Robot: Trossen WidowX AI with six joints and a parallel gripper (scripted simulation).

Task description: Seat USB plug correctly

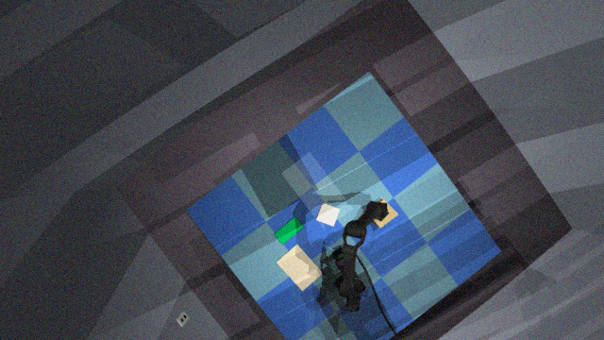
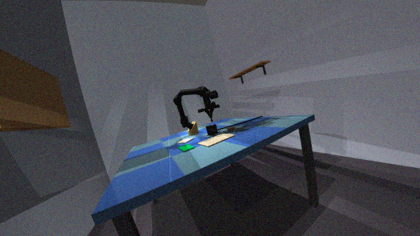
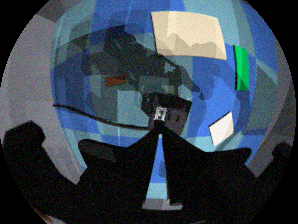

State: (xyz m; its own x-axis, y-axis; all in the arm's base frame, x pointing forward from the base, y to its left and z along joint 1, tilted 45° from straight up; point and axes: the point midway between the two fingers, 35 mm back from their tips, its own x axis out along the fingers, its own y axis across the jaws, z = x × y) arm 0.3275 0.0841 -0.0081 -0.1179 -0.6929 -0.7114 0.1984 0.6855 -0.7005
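The USB plug is 20 mm below my gripper tip. From my gripper tip the other things lie so: small orange piece (130 mm below, 110 mm to the left, 90 mm ahead); white block (240 mm to the right, 130 mm below, 110 mm behind); tan board (210 mm ahead, 130 mm to the right, 130 mm below).
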